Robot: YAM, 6 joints.
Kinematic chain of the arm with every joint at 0, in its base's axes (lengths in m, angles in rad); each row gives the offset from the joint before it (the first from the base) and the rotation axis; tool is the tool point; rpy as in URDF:
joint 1: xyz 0 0 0.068 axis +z
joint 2: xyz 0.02 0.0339 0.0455 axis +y
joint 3: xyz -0.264 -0.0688 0 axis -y
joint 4: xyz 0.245 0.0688 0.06 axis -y
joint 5: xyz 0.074 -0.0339 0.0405 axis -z
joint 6: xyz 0.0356 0 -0.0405 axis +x
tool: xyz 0 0 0 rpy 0 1.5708 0
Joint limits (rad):
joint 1: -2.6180..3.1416
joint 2: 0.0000..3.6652
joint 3: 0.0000..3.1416
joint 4: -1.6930..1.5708
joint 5: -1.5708..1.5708
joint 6: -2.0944..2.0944
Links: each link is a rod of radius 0.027 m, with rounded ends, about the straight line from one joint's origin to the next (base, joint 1, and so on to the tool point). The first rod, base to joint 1, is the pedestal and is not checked.
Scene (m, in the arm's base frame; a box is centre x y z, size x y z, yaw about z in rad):
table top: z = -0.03
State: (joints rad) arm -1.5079 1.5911 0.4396 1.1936 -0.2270 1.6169
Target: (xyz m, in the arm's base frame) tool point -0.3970 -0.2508 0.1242
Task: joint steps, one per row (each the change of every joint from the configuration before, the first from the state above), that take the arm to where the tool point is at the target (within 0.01 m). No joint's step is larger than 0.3 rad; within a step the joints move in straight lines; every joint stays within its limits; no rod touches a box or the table.
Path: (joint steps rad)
1: -0.2699 0.1718 0.1900 -0.0342 0.0264 0.0000
2: -0.2698 0.1718 0.1901 -0.0343 0.0263 0.0000
3: -0.2699 0.1718 0.1900 -0.0342 0.0264 0.0000
4: -0.2699 0.1718 0.1901 -0.0343 0.0263 0.0000

